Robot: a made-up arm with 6 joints.
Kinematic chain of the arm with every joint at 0, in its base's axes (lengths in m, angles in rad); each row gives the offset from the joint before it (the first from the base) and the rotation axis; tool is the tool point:
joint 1: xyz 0 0 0.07 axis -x
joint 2: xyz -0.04 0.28 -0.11 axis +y
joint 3: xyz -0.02 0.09 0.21 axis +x
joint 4: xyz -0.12 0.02 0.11 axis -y
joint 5: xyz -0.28 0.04 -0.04 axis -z
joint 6: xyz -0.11 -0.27 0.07 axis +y
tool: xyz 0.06 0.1 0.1
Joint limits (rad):
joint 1: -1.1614..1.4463
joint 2: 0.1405..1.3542
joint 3: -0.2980..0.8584
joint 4: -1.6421..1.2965
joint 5: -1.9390..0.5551
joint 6: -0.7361..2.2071
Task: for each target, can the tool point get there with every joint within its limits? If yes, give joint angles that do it. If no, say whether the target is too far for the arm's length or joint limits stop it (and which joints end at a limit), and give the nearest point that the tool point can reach.
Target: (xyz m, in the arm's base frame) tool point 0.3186 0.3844 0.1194
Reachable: yes | joints 0.6249 1.2173 0.2244 -0.1489 -1.5676 -0.3458
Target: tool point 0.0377 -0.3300 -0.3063
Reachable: no: joint limits stop it (at a limit: joint 1, joint 2, joint 4, joint 5, joint 6) | nearest point -0.2344 -0.1524 -0.2954 | short by 0.325 m
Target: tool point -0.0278 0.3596 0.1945
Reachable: yes | joints 0.6731 0.4678 0.7212 -0.7325 -1.1802 0.6657
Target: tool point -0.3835 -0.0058 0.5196
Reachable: yes | joints -0.6737 0.3191 -0.0838 0.1979 0.2606 0.6744
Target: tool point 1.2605 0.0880 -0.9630
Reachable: no: too far | nearest point 0.7227 0.1111 -0.4496 | short by 0.744 m
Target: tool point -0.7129 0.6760 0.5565
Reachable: no: joint limits stop it (at a limit: joint 2, joint 3, joint 5, joint 6) | nearest point -0.5380 0.5619 0.4744 | short by 0.224 m
